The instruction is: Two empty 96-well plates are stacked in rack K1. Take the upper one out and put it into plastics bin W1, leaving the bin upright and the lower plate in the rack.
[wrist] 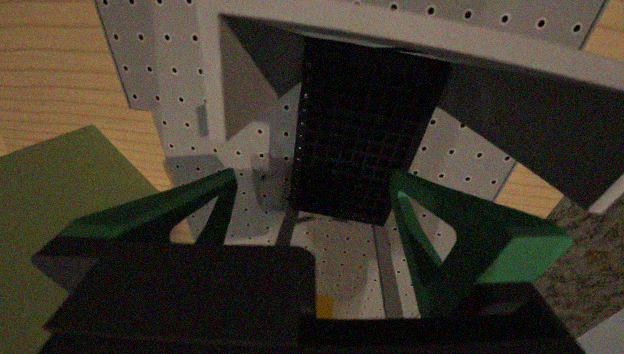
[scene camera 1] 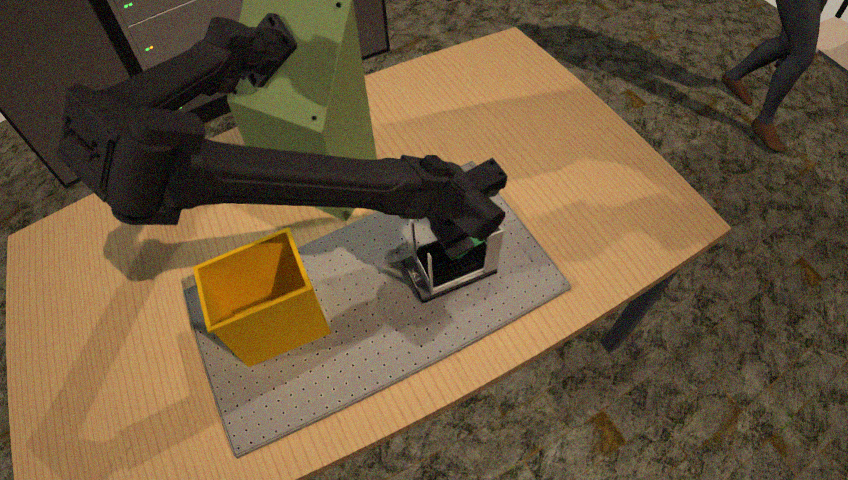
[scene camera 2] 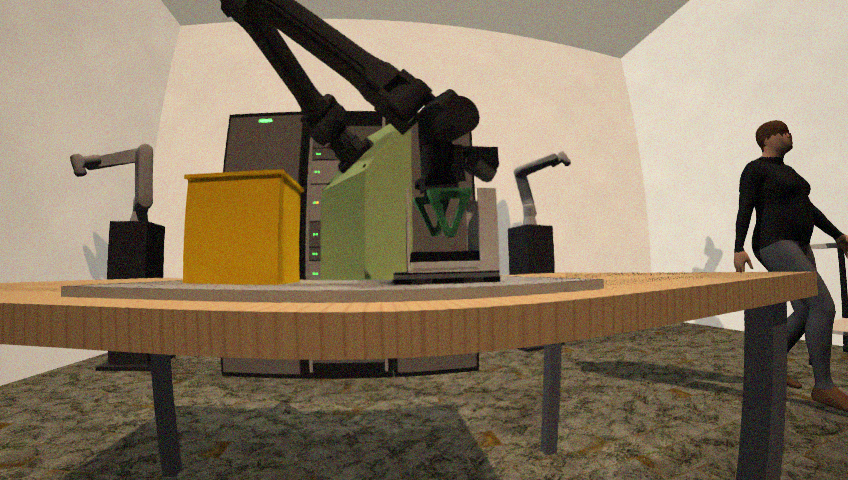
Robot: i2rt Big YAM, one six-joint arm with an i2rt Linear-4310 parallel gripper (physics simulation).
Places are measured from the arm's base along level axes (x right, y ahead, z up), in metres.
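Pixels of known places: gripper, fingertip midpoint: [wrist: 312,177] [scene camera 1: 445,236] [scene camera 2: 442,236]; arm's base, link origin: [scene camera 1: 267,50] [scene camera 2: 356,156].
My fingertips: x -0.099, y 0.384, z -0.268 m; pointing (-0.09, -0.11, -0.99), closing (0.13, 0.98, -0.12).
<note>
Ahead of a thing's pixels: the offset from my fingertips to its middle.
Rack K1 @[dx +0.009, dy +0.023, dz -0.005 m] [scene camera 1: 493,252] [scene camera 2: 487,226] [wrist: 425,40] is white with upright corner walls and stands upright on the pegboard. A black 96-well plate @[dx -0.002, dy +0.025, dz -0.036 m] [scene camera 1: 455,267] [scene camera 2: 445,256] [wrist: 370,110] lies low inside it; I cannot make out the seam between two stacked plates. My gripper [scene camera 2: 445,233] [wrist: 312,177] is open and empty, its green fingers pointing down between the rack's walls, above the plate. In the wrist view the fingertips stand either side of the plate's near end. In scene camera 1 the wrist hides most of the fingers. Yellow bin W1 @[dx +0.336, dy -0.088, dz +0.014 m] [scene camera 1: 270,327] [scene camera 2: 238,228] [wrist: 324,306] stands upright, left of the rack.
The perforated grey board [scene camera 1: 357,350] [scene camera 2: 333,290] [wrist: 150,55] carries rack and bin on the wooden table [scene camera 1: 595,148] [scene camera 2: 380,333]. A tall green pedestal [scene camera 1: 351,107] [scene camera 2: 386,208] [wrist: 60,180] bears the arm's base behind them. The rack's tall walls stand close around the fingers.
</note>
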